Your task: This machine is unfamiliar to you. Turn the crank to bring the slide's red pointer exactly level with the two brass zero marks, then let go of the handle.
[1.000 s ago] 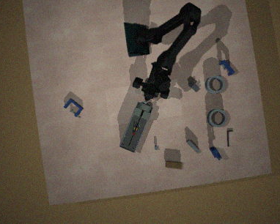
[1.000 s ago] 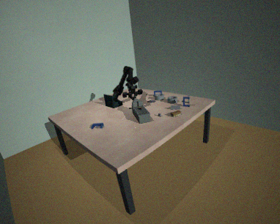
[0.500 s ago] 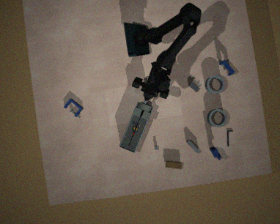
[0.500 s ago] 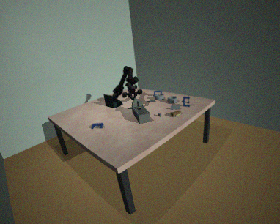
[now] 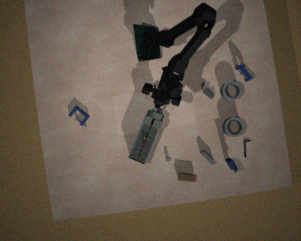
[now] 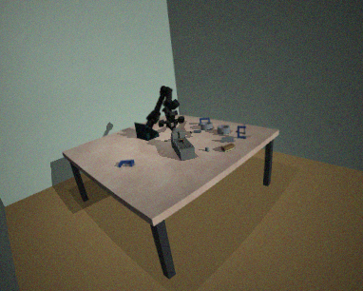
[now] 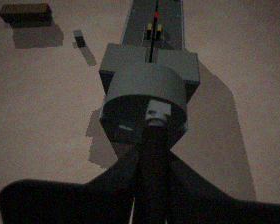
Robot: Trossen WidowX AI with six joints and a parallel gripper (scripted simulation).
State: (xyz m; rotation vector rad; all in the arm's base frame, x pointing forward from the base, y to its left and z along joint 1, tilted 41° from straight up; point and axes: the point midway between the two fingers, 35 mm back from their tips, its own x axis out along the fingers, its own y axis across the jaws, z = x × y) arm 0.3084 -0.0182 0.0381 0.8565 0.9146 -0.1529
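Right now the dark handle is 2 cm behind my gripper tip, 1 cm to the left of it and 2 cm above it. Round my gripper tip: small grey cube 27 cm ahead, 2 cm to the left, 8 cm below; then red pointer 17 cm ahead, 9 cm to the right, 1 cm below; then grey bar 29 cm ahead, 23 cm to the left, 8 cm below.
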